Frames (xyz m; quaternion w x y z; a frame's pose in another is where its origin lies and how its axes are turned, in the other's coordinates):
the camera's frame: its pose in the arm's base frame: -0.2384 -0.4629 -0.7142 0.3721 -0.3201 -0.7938 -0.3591
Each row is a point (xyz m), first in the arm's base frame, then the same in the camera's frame.
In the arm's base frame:
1: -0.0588 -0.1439 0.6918
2: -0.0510 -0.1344 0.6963
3: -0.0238 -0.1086 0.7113
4: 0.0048 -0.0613 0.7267
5: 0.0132 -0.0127 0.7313
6: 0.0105 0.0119 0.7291
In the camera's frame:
1: 1.1376 0.7773 -0.4610
2: 1.1396 0.7899 -0.4582
3: 1.1440 0.8298 -0.4542
4: 1.1532 0.8825 -0.4334
5: 1.1644 0.9167 -0.3993
6: 1.1699 0.9271 -0.3774

